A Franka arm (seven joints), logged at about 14 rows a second.
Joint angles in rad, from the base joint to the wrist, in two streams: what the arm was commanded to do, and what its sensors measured. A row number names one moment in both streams.
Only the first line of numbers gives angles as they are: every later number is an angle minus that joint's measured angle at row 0.
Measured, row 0:
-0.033 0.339 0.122 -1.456 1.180 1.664 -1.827
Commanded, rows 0 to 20:
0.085 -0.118 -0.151 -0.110 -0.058 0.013 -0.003
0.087 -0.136 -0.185 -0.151 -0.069 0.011 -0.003
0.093 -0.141 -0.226 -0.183 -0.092 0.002 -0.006
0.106 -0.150 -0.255 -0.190 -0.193 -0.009 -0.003
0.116 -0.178 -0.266 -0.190 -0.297 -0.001 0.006
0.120 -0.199 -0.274 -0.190 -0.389 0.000 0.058
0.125 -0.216 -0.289 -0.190 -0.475 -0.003 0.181
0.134 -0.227 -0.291 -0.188 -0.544 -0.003 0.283
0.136 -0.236 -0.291 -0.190 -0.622 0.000 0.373
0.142 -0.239 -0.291 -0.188 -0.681 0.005 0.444
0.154 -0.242 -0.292 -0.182 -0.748 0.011 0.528
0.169 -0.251 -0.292 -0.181 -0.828 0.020 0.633
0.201 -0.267 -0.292 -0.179 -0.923 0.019 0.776
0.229 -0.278 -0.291 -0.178 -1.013 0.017 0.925
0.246 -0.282 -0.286 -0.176 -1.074 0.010 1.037
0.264 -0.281 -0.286 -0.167 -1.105 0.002 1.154
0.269 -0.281 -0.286 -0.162 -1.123 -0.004 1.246
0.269 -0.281 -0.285 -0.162 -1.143 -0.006 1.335
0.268 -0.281 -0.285 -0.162 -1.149 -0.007 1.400
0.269 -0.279 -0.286 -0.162 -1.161 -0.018 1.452
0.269 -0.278 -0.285 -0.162 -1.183 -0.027 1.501
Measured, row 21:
0.264 -0.269 -0.277 -0.158 -1.146 -0.005 1.399
